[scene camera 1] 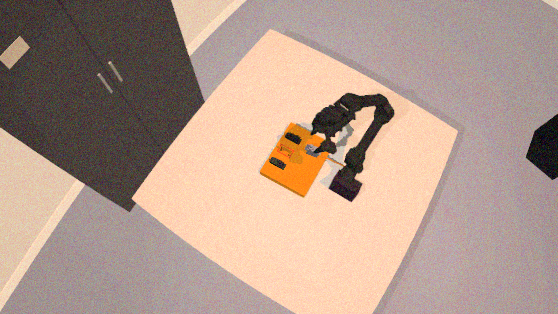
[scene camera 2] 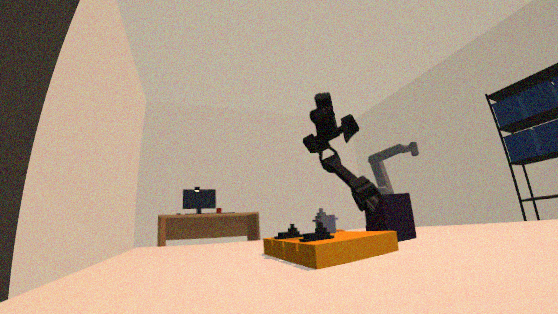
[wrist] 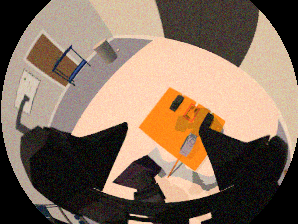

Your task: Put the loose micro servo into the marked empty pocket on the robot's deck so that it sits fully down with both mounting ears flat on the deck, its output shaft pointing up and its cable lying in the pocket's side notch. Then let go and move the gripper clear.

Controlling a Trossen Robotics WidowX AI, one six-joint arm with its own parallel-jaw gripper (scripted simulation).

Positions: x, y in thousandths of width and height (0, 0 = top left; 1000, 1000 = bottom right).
Scene:
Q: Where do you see an orange deck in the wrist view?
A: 569, 578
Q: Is my gripper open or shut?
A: Open.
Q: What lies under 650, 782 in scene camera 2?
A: An orange deck.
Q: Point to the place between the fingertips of my gripper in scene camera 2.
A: At 596, 473

